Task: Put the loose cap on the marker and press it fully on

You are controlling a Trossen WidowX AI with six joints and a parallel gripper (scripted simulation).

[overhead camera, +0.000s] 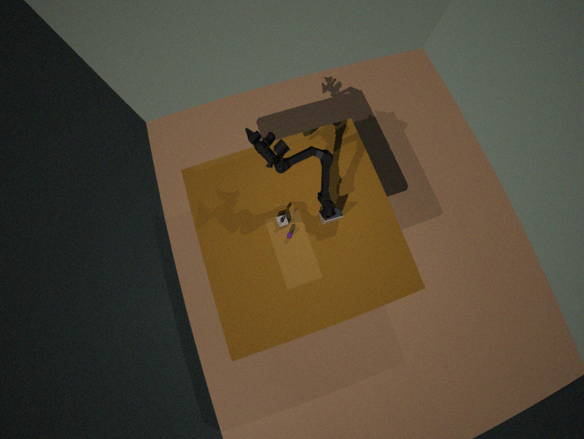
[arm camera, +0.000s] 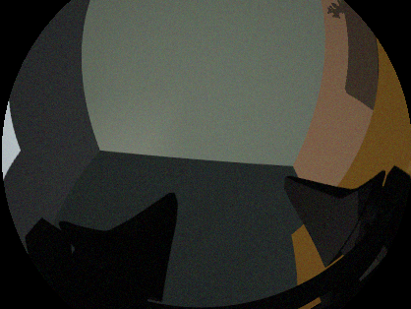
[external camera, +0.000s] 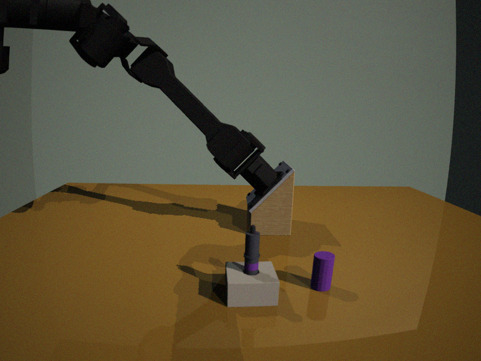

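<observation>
My gripper tip is 30 mm short of the purple cap, 540 mm to the right of it and 370 mm above it. The rest, counted from my gripper tip: grey holder block (30 mm ahead, 430 mm to the left, 380 mm below).
</observation>
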